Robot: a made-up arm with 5 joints.
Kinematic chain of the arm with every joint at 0, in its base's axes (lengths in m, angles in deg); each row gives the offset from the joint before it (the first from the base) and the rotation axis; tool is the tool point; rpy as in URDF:
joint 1: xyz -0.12 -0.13 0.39 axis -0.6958 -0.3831 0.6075
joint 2: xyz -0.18 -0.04 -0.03 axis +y
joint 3: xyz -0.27 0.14 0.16 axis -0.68 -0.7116 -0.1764
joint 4: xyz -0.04 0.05 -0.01 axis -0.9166 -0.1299 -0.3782
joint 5: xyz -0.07 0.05 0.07 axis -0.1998 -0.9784 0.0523
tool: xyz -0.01 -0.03 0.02 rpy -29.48 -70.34 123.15
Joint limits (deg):
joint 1: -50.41..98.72
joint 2: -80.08..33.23
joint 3: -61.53..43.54
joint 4: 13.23..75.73
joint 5: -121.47..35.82
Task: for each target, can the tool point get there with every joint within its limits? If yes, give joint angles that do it. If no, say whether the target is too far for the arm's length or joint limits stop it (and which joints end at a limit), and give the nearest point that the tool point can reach.
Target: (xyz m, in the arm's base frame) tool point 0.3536 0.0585 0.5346
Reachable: no: joint limits stop it (at a limit: joint 1, joint 2, joint 3, joint 4) | nearest point -0.2424 0.3133 0.3567 | short by 0.672 m
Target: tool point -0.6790 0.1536 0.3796
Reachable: yes | joints -5.74 -28.42 -2.69 63.73 -52.68
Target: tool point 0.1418 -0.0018 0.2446
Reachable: no: joint limits stop it (at a limit: joint 1, joint 2, joint 3, joint 4, joint 5) | nearest point -0.2422 0.3118 0.3524 | short by 0.507 m
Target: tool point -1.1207 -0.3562 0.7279
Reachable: no: too far | nearest point -0.7303 -0.1876 0.4634 | short by 0.501 m
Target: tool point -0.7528 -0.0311 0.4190
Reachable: yes | joints 13.72 -21.20 -31.88 32.60 -44.97
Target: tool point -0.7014 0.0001 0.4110
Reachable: yes | joints 23.48 5.36 4.80 56.45 -62.42
